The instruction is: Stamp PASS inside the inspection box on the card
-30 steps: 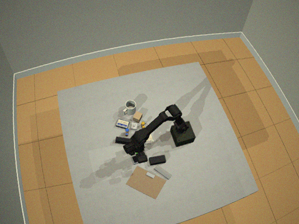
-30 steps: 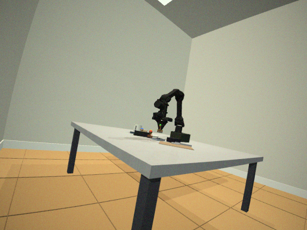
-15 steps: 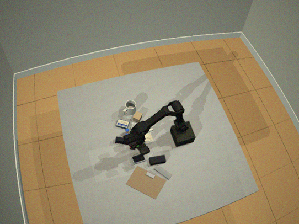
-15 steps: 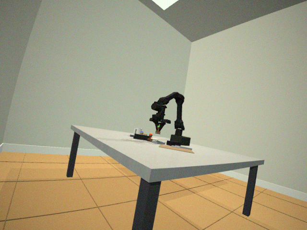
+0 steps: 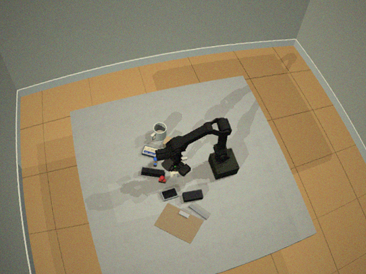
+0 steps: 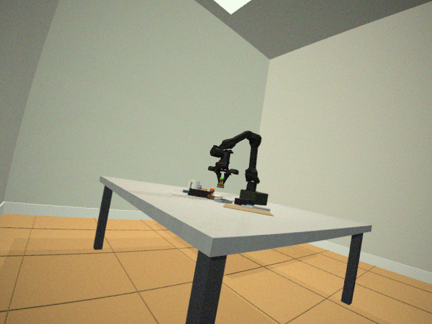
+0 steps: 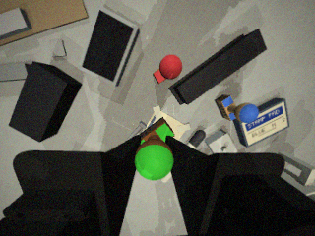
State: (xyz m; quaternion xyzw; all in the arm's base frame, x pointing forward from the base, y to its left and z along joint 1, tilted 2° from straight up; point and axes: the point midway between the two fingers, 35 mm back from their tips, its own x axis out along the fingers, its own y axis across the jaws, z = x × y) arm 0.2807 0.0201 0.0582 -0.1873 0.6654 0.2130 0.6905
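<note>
My gripper tip is 30 mm past the cream card, 40 mm to the left of it and 100 mm above it. The rest, counted from my gripper tip: red-knobbed stamp (70 mm ahead, 30 mm to the left, 80 mm below); then marker (20 mm behind, 90 mm to the right, 90 mm below); then green-knobbed stamp (right at my gripper tip).
</note>
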